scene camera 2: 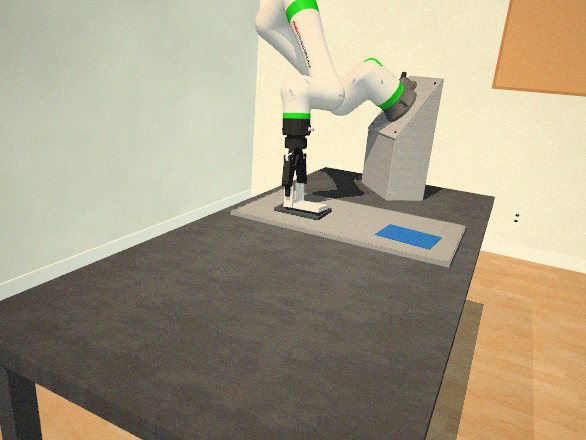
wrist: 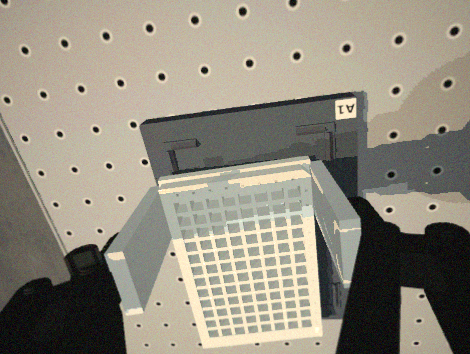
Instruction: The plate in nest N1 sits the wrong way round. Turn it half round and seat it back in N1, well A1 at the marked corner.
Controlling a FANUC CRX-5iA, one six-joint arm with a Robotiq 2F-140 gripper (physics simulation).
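Observation:
The white well plate (scene camera 2: 310, 205) (wrist: 250, 260) is between the pale finger pads of my gripper (scene camera 2: 294, 199) (wrist: 238, 197), which is shut on its long sides near one end. The plate is low over the dark nest (scene camera 2: 300, 214) (wrist: 235, 135), roughly level in the scene view. In the wrist view the nest shows beyond the plate's far edge and along its right side, and the plate's near end reaches past it. The A1 label (wrist: 345, 108) is at the nest's far right corner. I cannot tell whether plate and nest touch, or which plate corner is well A1.
The nest is on a light perforated board (scene camera 2: 350, 225) (wrist: 225, 40). A blue rectangle (scene camera 2: 409, 237) lies at the board's right end in the scene view. The robot's grey pedestal (scene camera 2: 407, 165) stands behind the board on the dark table (scene camera 2: 250, 310). A wall is at the left.

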